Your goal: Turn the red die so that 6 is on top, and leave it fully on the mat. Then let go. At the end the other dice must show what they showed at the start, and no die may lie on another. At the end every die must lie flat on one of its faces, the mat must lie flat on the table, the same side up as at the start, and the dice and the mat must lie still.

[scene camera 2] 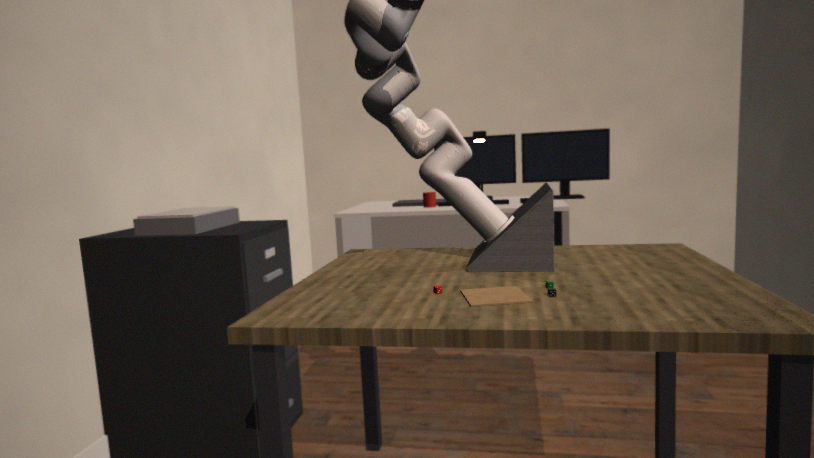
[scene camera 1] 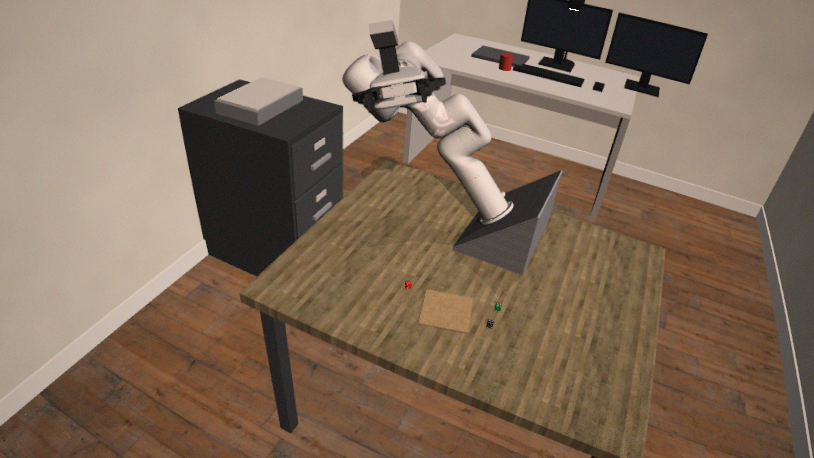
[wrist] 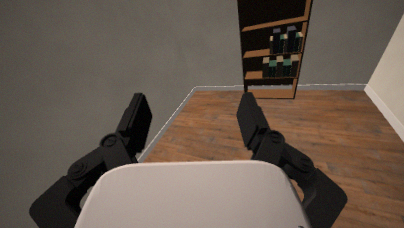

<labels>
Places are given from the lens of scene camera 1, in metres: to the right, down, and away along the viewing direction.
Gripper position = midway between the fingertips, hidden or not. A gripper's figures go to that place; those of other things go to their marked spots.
my gripper (scene camera 1: 395,98): -0.02, -0.21, 0.82
tan mat (scene camera 1: 443,310): 0.10, 0.23, 1.43
</labels>
